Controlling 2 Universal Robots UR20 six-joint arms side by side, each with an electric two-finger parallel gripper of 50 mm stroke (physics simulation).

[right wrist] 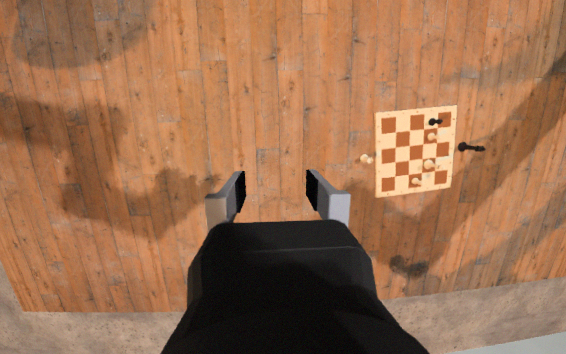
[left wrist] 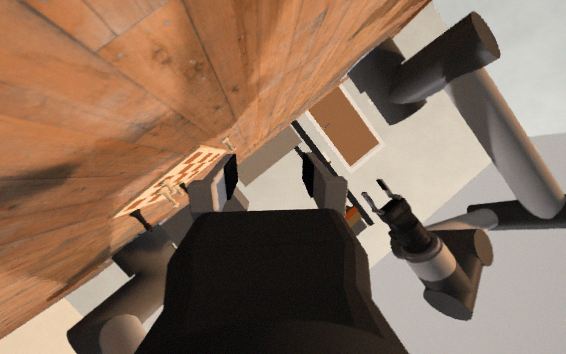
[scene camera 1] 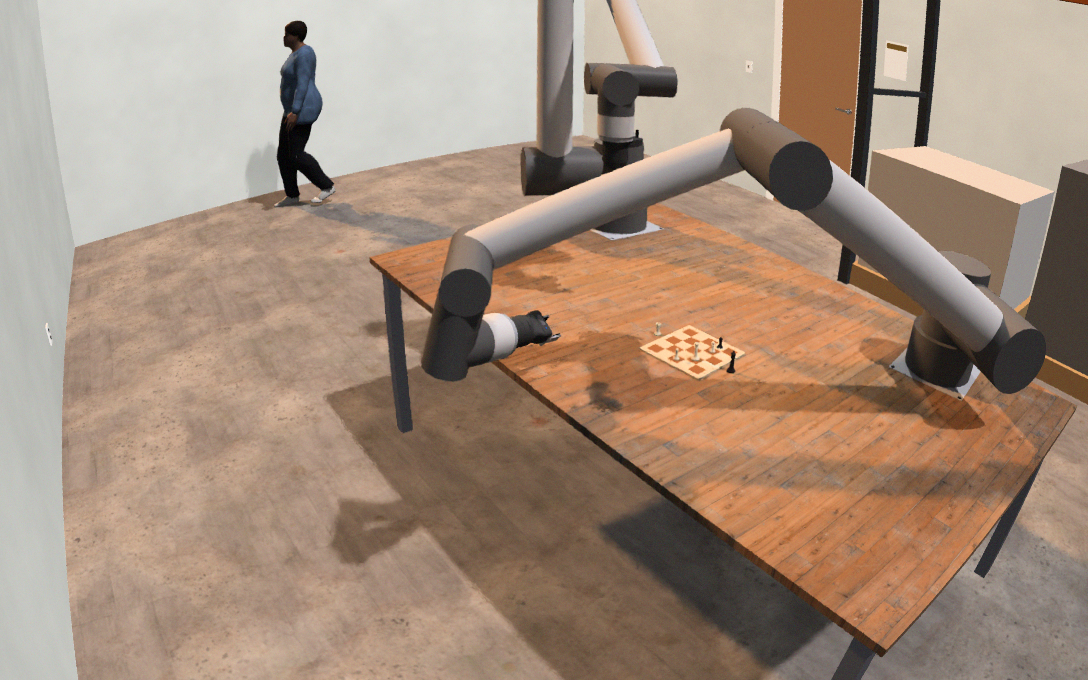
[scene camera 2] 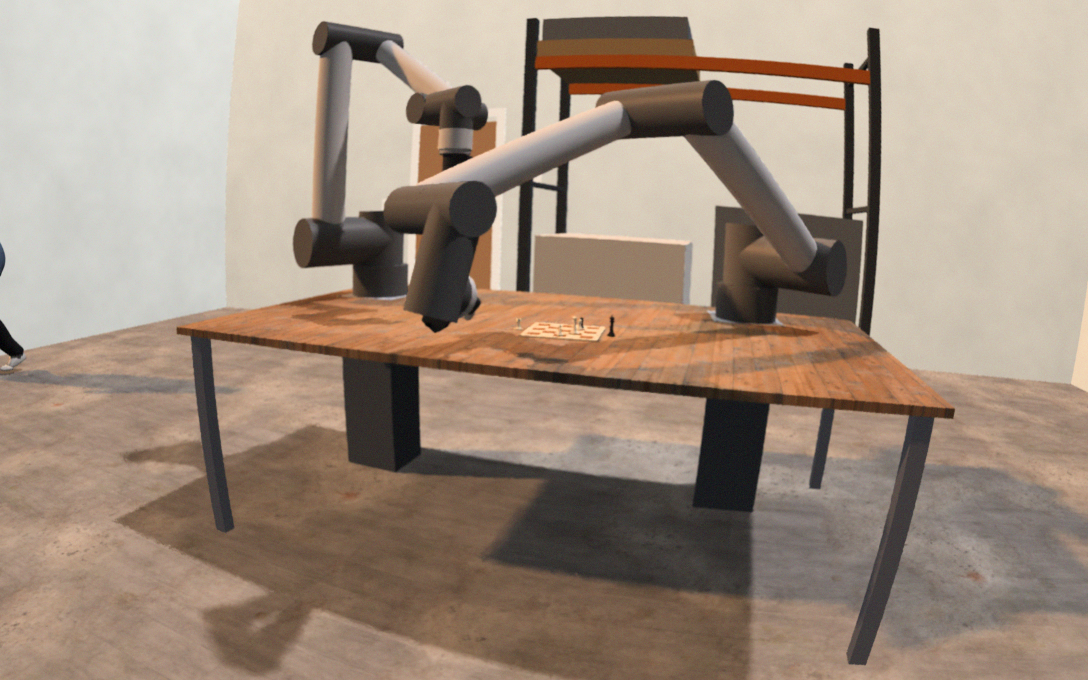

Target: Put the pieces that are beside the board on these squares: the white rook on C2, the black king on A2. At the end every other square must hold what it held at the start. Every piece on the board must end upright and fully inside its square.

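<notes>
The white rook stands upright on the table, just off the board's left side in the right wrist view. The black king stands upright off the opposite side. The chessboard bears one black and several white pieces. My left gripper is open and empty, near the table's front edge, pointing sideways. My right gripper is open and empty, high above the table, pointing down; its fingers are hidden in both scene views.
On the board in the right wrist view, a small black piece stands near a white piece; two more white pieces stand lower. My left arm's long link spans above the table. A person is by the wall.
</notes>
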